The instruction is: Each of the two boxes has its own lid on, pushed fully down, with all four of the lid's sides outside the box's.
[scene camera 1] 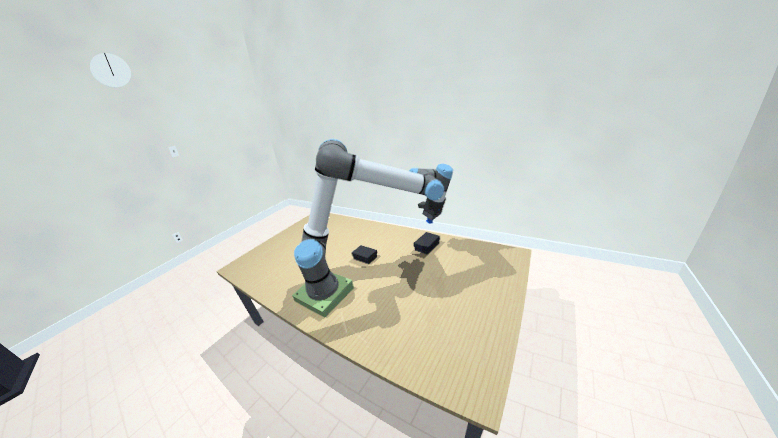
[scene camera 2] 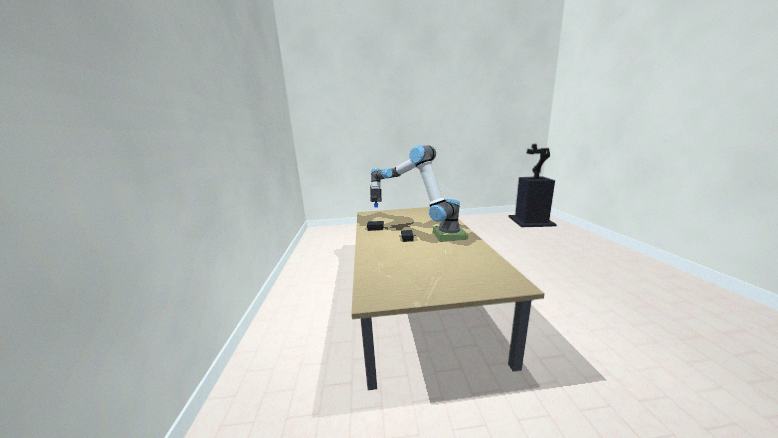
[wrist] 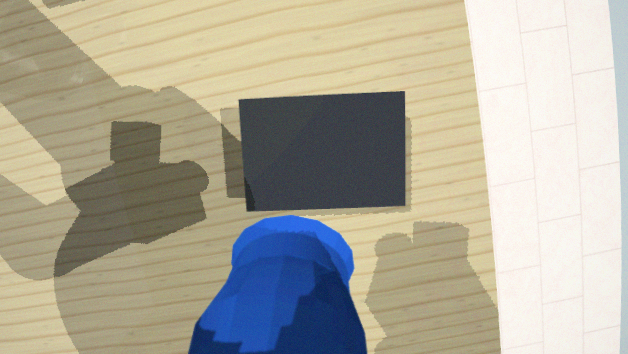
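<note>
The larger dark box stands on the table near its far edge. Its lid shows from above in the wrist view as a flat dark rectangle that covers the box. The smaller dark box stands apart, nearer the arm's base, with a flat dark top. The lids' sides are too small or hidden to tell how far down they sit. My gripper, a blue suction cup, hangs above the larger box with free air between them. It is open and carries nothing.
The wooden table bears the arm's green base plate. The arm's shadows fall across the table. A dark pedestal with a small black arm stands on the floor beyond.
</note>
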